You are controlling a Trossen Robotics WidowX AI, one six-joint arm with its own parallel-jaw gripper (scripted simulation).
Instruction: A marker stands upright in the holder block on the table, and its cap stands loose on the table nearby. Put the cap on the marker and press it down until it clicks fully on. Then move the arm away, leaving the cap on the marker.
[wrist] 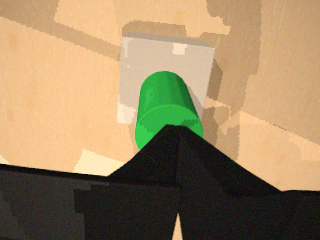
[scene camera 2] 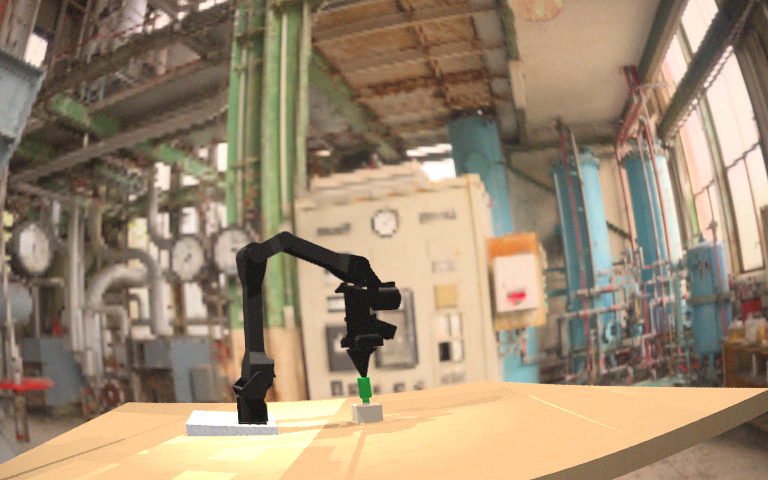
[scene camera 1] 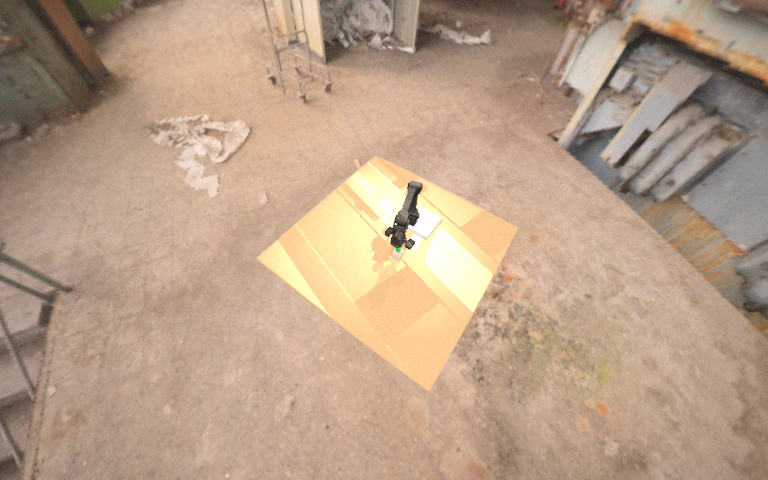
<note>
My gripper is shut, holding nothing. I also see a green cap.
My gripper shows as well in the wrist view.
</note>
